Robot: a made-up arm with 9 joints.
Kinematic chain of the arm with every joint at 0, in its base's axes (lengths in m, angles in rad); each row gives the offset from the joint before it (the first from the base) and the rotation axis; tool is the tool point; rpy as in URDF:
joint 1: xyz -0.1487 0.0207 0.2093 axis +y
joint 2: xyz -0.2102 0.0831 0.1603 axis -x
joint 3: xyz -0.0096 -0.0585 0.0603 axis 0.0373 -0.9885 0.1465
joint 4: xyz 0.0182 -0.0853 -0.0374 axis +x
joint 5: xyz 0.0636 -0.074 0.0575 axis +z
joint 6: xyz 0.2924 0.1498 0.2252 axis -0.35 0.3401 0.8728
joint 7: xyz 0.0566 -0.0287 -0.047 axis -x
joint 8: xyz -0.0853 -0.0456 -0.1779 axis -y
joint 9: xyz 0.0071 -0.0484 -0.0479 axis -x
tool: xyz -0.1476 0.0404 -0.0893 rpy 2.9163 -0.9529 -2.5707
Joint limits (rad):
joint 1: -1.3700..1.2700
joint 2: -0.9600..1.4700
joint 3: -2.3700..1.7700
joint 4: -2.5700..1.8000
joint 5: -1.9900..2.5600
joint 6: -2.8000..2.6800
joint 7: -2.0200..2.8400
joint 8: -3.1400..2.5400
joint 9: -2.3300..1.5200
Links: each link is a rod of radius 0.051 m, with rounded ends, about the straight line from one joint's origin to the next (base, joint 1, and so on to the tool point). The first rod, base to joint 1, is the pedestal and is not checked.
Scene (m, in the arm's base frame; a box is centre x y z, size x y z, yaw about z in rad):
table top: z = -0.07
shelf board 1: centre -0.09 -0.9 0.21 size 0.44 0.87 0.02 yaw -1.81
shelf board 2: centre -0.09 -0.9 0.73 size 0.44 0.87 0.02 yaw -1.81
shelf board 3: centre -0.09 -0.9 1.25 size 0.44 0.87 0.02 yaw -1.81
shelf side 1: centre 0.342 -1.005 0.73 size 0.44 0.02 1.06 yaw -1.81
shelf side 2: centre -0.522 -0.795 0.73 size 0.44 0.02 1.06 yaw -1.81
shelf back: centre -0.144 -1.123 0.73 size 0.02 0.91 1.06 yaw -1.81
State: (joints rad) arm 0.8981 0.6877 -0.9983 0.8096 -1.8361 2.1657 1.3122 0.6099 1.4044
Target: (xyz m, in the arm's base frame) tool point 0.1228 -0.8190 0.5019
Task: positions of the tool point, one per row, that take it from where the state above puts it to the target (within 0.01 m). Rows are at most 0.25 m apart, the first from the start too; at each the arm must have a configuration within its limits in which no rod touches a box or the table.
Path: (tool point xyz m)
1: 0.0366 -0.7519 0.9508
2: 0.1454 -0.6970 0.8904
3: 0.2577 -0.5849 0.8316
4: 0.1696 -0.6287 0.6406
5: 0.1870 -0.5557 0.5019
6: 0.1628 -0.7119 0.4745
7: 0.1228 -0.8190 0.5019

